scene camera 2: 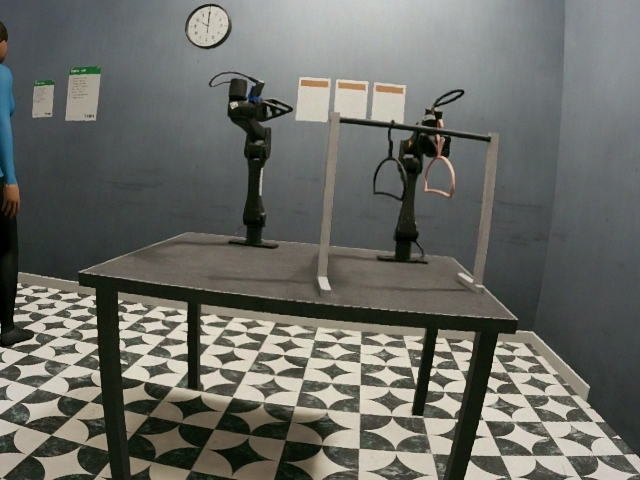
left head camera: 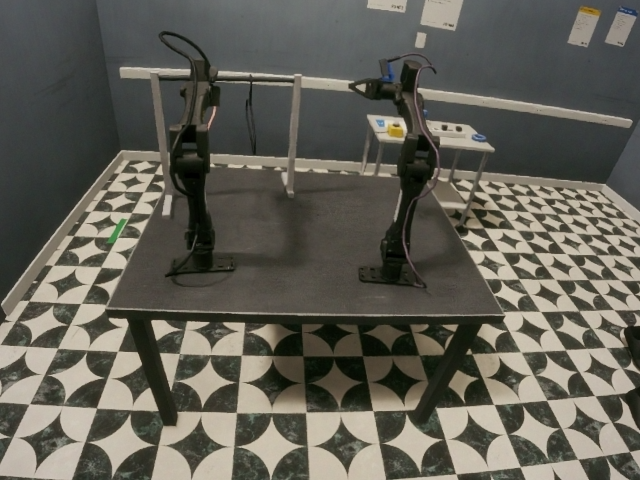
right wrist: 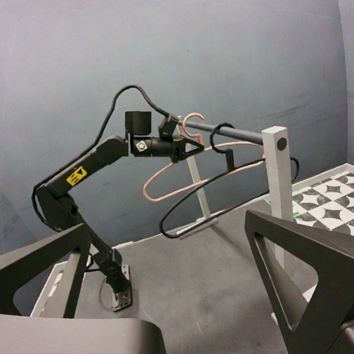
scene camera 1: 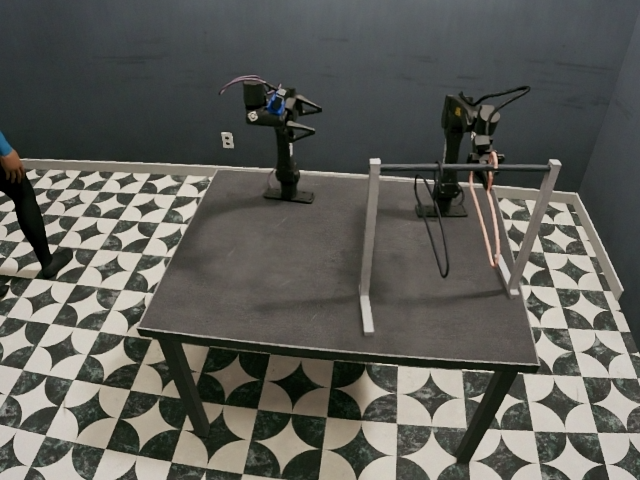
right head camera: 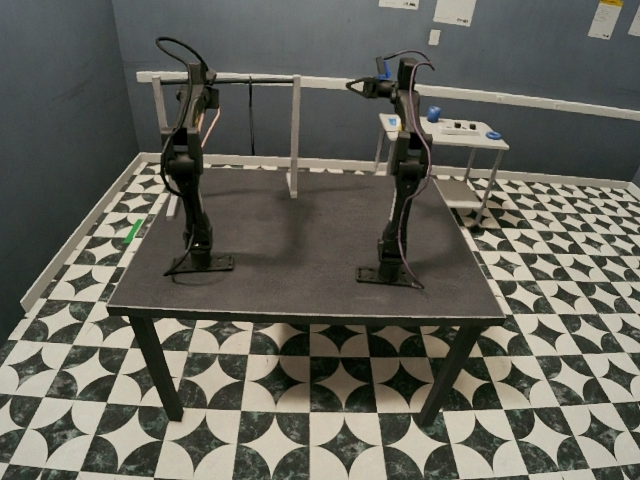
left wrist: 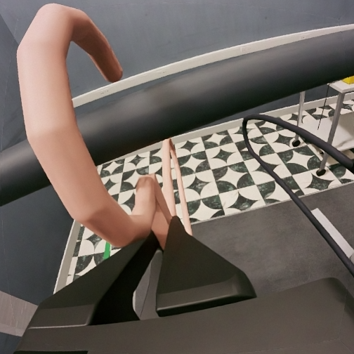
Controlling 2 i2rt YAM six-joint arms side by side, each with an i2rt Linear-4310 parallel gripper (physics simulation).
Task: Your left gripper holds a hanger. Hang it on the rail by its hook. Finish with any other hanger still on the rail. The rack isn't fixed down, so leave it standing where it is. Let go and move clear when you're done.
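Places are measured from the left arm's base along level axes (x ahead, y left, z up), in metres.
Pixels of known places: left gripper, fingertip midpoint: (scene camera 2: pixel 439 154) (scene camera 1: pixel 488 189); right gripper, fingertip midpoint: (scene camera 2: pixel 289 110) (left head camera: pixel 349 86) (scene camera 1: pixel 318 120) (right head camera: pixel 345 85); left arm's base at its link origin: (scene camera 2: pixel 401 260) (left head camera: pixel 203 265) (scene camera 1: pixel 441 211) (right head camera: pixel 202 265); right arm's base at its link origin: (scene camera 2: pixel 253 245) (left head camera: pixel 388 277) (scene camera 1: pixel 289 196) (right head camera: pixel 387 277).
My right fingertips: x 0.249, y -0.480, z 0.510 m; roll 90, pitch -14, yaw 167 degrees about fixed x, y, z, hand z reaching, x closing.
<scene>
Ahead of a thing's pixels: the offset from my right fingertips to its middle. "*": to the spot under its first point. Level surfaces: height alone.
My left gripper (left wrist: pixel 168 226) (right wrist: pixel 203 147) is shut on the pink hanger (left wrist: pixel 45 115) (right wrist: pixel 152 199) (scene camera 2: pixel 453 178), at the neck below its hook. The hook rises above the dark rail (left wrist: pixel 200 107) (right wrist: pixel 245 134) (scene camera 1: pixel 403 167) (scene camera 2: pixel 465 133); in the left wrist view its tip shows above the rail, with the rail crossing behind the hook's near side. Whether they touch is unclear. A black hanger {* dx +0.198, dy +0.300, dz -0.104 m} (scene camera 2: pixel 390 147) (right wrist: pixel 230 160) (left wrist: pixel 265 118) hangs on the rail, nearer the rack's middle. My right gripper (scene camera 1: pixel 317 120) (right wrist: pixel 166 226) is open and empty, well away from the rack.
The rack's pale posts {* dx +0.202, dy +0.135, dz -0.237 m} (scene camera 1: pixel 369 232) (scene camera 2: pixel 329 196) (right wrist: pixel 277 175) stand upright on the dark table {dz -0.510 m} (scene camera 1: pixel 258 268) (scene camera 2: pixel 206 268). A white cart (left head camera: pixel 490 148) with small items stands beyond the table. A person (scene camera 2: pixel 6 134) stands at the left of scene camera 2.
</scene>
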